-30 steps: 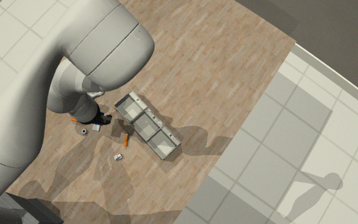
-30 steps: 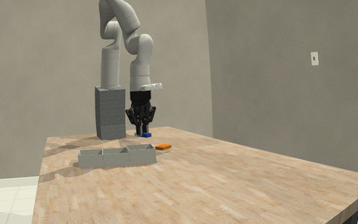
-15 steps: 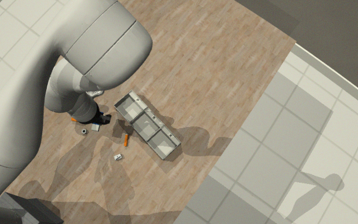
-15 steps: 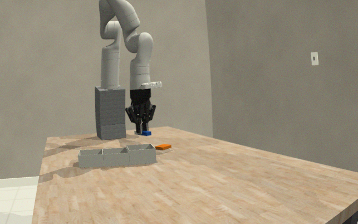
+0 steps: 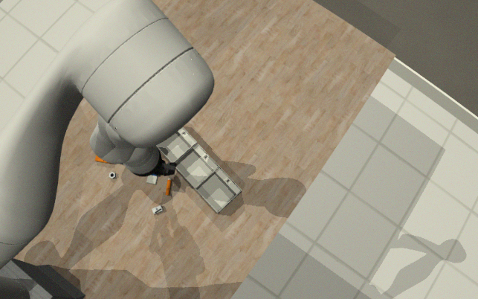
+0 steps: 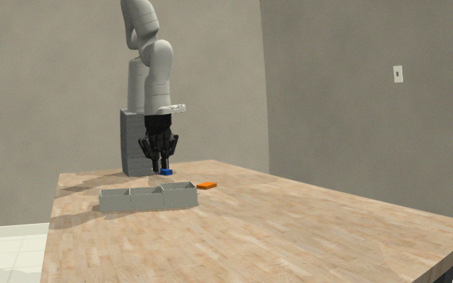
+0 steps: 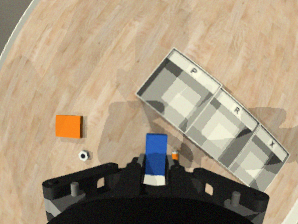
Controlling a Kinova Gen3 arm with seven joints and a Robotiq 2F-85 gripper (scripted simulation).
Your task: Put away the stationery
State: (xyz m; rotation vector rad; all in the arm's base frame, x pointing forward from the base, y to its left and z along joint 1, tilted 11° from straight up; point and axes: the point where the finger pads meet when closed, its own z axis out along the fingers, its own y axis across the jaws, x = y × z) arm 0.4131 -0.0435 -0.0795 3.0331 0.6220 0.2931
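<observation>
Now: hand 8 cm above the orange stick, 4 cm to the left of it and 1 cm past it. Round my hand: flat orange block: 15 cm to the left, 8 cm below, 4 cm behind; then blue flat thing: 2 cm below, 1 cm behind; then black ring-like part: 10 cm to the left, 8 cm below, 7 cm behind.
</observation>
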